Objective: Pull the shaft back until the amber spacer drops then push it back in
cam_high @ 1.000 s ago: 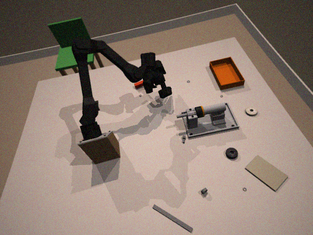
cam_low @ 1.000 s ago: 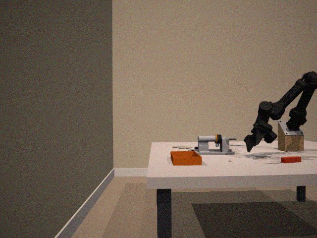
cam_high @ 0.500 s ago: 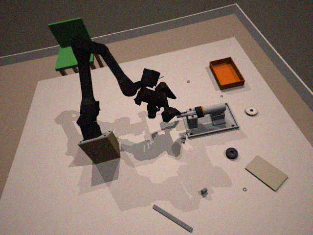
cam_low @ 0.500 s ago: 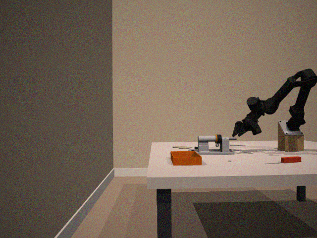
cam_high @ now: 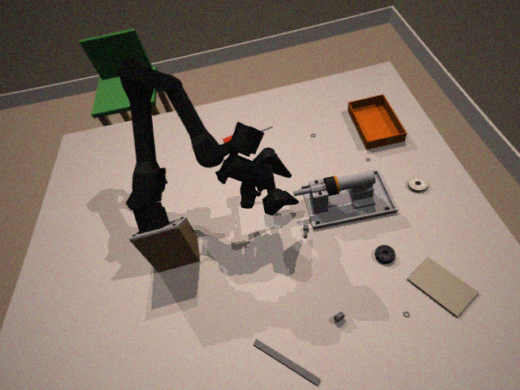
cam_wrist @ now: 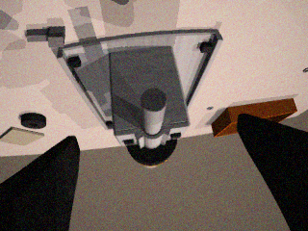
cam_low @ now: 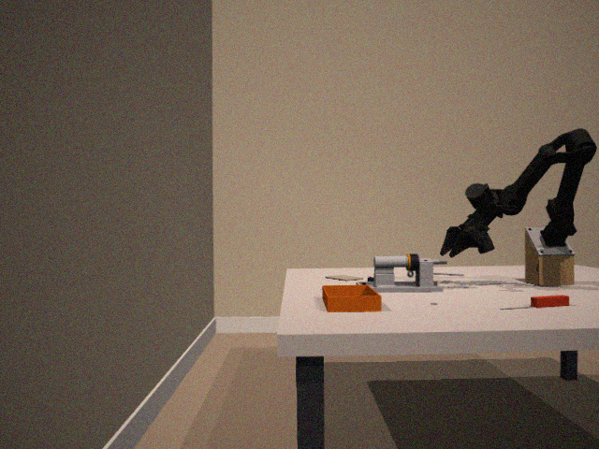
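Now: gripper tip 80 mm short of the shaft and 20 mm above it. Round my gripper tip: bolt: 90 mm below, 80 mm to the right, 10 mm ahead; amber spacer: 110 mm ahead, 20 mm below; black spacer: 90 mm ahead, 20 mm below.
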